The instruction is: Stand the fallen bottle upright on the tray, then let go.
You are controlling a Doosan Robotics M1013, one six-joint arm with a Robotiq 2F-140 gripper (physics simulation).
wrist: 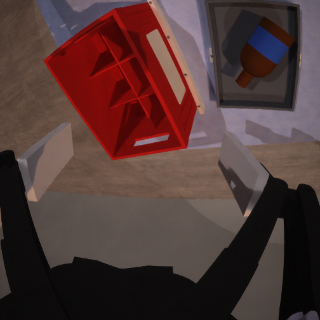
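The bottle (266, 50), brown with a blue band, lies on its side in a grey tray (257, 107) at the upper right of the wrist view. Its neck points to the lower left and its base to the upper right. A dark shadow falls on the tray floor to its left. My gripper (144, 142) is wide open, with nothing between its two pale finger pads. The bottle is apart from the fingers, beyond the right finger towards the top of the view.
A large red crate (82, 105) with inner dividers, a cut-out handle and a pale label stands left of the tray, just beyond the fingers. A pale strip (172, 55) with screws runs along its right side. Below the crate are a wooden edge and a grey surface.
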